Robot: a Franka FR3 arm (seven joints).
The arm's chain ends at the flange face. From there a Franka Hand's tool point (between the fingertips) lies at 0.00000 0.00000 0.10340 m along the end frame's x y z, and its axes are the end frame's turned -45 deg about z.
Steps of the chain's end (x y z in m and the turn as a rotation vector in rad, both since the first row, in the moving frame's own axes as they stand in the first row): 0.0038 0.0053 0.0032 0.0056 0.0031 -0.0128; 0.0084 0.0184 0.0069 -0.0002 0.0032 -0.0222; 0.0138 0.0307 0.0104 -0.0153 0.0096 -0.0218; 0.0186 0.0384 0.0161 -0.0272 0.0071 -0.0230; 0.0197 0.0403 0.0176 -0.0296 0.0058 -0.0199
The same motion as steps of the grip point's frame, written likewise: -0.0004 0.0062 0.0032 0.0018 0.0062 -0.0128; -0.0068 0.0192 0.0069 -0.0024 0.0021 -0.0222; -0.0123 0.0333 0.0104 -0.0176 -0.0040 -0.0218; -0.0154 0.0428 0.0161 -0.0243 -0.0142 -0.0230; -0.0163 0.0450 0.0176 -0.0250 -0.0168 -0.0199
